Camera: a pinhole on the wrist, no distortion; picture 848 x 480 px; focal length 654.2 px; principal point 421.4 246.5 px. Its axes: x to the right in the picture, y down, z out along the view. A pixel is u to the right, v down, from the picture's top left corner.
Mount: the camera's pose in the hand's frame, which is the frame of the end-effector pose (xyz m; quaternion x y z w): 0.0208 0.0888 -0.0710 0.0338 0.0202 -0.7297 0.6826
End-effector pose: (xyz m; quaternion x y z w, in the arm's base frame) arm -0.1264 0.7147 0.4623 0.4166 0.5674 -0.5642 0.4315
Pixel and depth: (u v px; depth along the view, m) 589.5 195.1 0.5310
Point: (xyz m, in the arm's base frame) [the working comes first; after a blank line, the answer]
In the camera's frame: 0.1364 -0.0417 0.5310

-0.1869 0.2669 0.5297
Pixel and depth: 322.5 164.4 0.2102
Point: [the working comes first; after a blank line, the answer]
In the camera's frame: -0.0318 -0.0264 0.2102

-0.0194 0.5760 0.4414
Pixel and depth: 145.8 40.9 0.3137
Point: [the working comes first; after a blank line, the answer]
In the camera's frame: -0.1322 -0.0986 0.3137

0.0947 0.4689 0.4802
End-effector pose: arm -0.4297 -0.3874 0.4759 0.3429 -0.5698 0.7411 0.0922
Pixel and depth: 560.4 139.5 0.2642
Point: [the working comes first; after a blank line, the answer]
In the camera's frame: 0.0561 -0.0432 0.2642

-0.3388 -0.5547 0.4657
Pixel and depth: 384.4 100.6 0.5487
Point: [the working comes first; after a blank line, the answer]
In the camera's frame: -0.0310 -0.1224 0.5487

-0.2001 -0.8204 0.3952
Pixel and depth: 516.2 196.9 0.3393
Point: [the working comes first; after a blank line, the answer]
In the camera's frame: 0.0492 -0.0257 0.3393

-0.3205 -0.6276 0.4843
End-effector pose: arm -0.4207 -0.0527 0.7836 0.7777 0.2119 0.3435 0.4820
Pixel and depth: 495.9 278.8 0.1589
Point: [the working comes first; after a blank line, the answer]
In the camera's frame: 0.0181 0.0078 0.1589

-0.3410 -0.1149 0.8179
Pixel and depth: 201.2 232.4 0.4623
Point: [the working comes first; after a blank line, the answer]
In the camera's frame: -0.1556 -0.0100 0.4623

-0.1169 -0.3813 0.8544
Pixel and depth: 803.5 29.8 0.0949
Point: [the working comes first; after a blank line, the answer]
In the camera's frame: 0.0554 -0.0314 0.0949

-0.4178 -0.0876 0.7982
